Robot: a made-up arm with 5 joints.
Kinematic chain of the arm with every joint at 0, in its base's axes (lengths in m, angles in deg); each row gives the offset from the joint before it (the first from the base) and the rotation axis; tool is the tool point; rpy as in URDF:
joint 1: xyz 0 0 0.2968 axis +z
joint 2: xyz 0 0 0 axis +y
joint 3: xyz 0.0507 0 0.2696 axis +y
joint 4: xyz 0.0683 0 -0.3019 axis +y
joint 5: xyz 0.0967 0 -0.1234 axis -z
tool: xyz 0 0 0 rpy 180 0 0
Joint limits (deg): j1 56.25..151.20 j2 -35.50..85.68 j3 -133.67..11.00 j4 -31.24..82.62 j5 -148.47..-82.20
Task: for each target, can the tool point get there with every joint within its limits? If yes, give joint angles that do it. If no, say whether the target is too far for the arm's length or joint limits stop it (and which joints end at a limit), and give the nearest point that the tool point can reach.
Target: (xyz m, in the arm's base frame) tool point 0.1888 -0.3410 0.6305
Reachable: no: joint limits stop it (at a limit: joint 2, joint 3, joint 4) | nearest point 0.1256 -0.2269 0.9370 | short by 0.333 m
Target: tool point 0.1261 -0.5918 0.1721
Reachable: no: joint limits stop it (at a limit: joint 2) | nearest point 0.0398 -0.1868 0.2167 | short by 0.417 m
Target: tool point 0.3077 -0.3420 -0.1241
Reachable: no: joint limits stop it (at a limit: joint 2) | nearest point 0.0928 -0.1032 0.0472 | short by 0.364 m
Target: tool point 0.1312 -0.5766 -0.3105
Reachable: no: too far | nearest point 0.0255 -0.1122 0.0076 | short by 0.573 m
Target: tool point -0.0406 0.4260 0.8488
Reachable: yes | joints 95.45 1.86 -114.11 17.48 -119.18
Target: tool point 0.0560 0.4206 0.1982
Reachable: yes | joints 82.41 19.50 -60.39 65.21 -105.12
